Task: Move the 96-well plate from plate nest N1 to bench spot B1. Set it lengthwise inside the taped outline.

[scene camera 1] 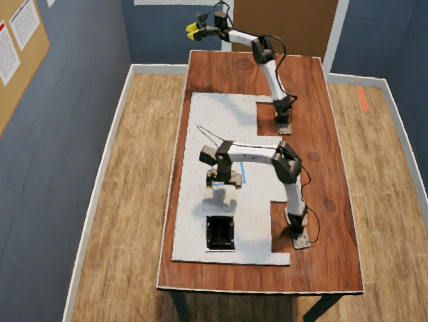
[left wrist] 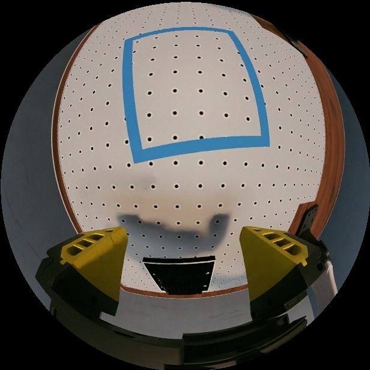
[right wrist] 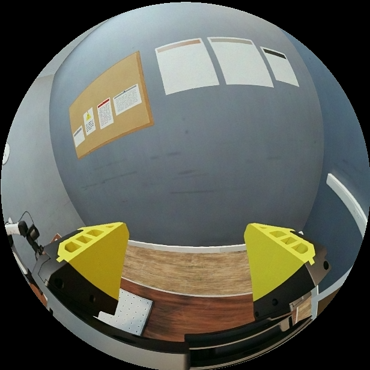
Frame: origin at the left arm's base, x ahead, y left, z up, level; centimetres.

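Where they show: left gripper, between the fingertips: (scene camera 1: 223,188); right gripper, between the fingertips: (scene camera 1: 186,32); left arm's base, origin of its link: (scene camera 1: 296,227); right arm's base, origin of its link: (scene camera 1: 282,120).
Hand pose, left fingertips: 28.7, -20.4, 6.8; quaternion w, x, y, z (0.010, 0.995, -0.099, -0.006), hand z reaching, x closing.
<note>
Each offset is from my left fingertips to the top centre of the thing, as dx, dy, dz. "*": to the spot under its first point. Level surfaces: height alone.
The black plate nest N1 @[* +8.5, +19.7, -2.8] (scene camera 1: 209,234) (left wrist: 151,261) sits near the lower end of the white perforated board. Inside it is a dark area that looks like the 96-well plate @[* +4.4, +19.7, -3.0] (scene camera 1: 220,233); plate and nest are hard to tell apart. The blue taped outline of B1 @[* -11.0, -10.0, -5.5] (scene camera 1: 243,173) (left wrist: 129,95) lies farther up the board, partly hidden by the left arm in the scene view. My left gripper (scene camera 1: 224,186) (left wrist: 182,235) is open and empty, above the board between nest and outline. My right gripper (scene camera 1: 191,31) (right wrist: 186,232) is open and empty, high beyond the table's upper left corner.
The white perforated board @[dz -5.5] (scene camera 1: 252,220) (left wrist: 100,150) (right wrist: 131,312) lies on the wooden table @[dz -6.8] (scene camera 1: 320,270) (right wrist: 175,312). The left arm's base (scene camera 1: 301,240) and the right arm's base (scene camera 1: 284,129) stand at the board's right side. The left gripper casts a shadow on the board.
</note>
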